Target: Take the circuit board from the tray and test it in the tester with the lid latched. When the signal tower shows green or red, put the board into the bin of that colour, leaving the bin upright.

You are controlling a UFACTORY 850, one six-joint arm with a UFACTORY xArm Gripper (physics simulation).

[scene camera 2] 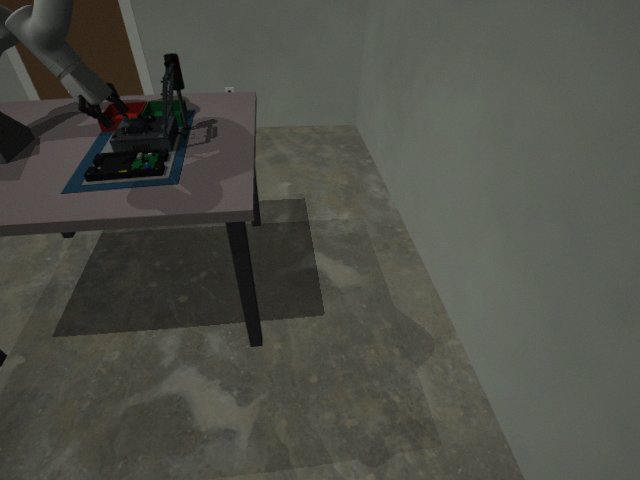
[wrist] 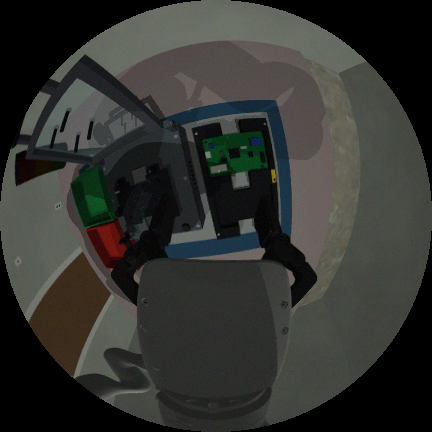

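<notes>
The green circuit board (scene camera 2: 146,161) (wrist: 235,152) lies flat at one end of the black tray (scene camera 2: 111,165) (wrist: 232,201). The dark grey tester (scene camera 2: 142,145) (wrist: 186,170) stands beside the tray. Its lid (scene camera 2: 168,98) (wrist: 120,96) is raised open. My gripper (scene camera 2: 117,117) (wrist: 215,202) is open and empty, above the tester and tray area; one finger shows over the tester, the other over the tray's side in the wrist view. The signal tower (scene camera 2: 178,77) (wrist: 32,167) looks dark. The green bin (scene camera 2: 155,108) (wrist: 94,195) and red bin (scene camera 2: 135,106) (wrist: 107,245) stand upright behind the tester.
Tray and tester stand on a blue-bordered mat (scene camera 2: 77,183) (wrist: 286,200) on the pinkish table (scene camera 2: 206,201) (wrist: 310,200). The raised lid stands up at the tester's side, near the signal tower. A dark block (scene camera 2: 12,136) is at the table's left in the scene view.
</notes>
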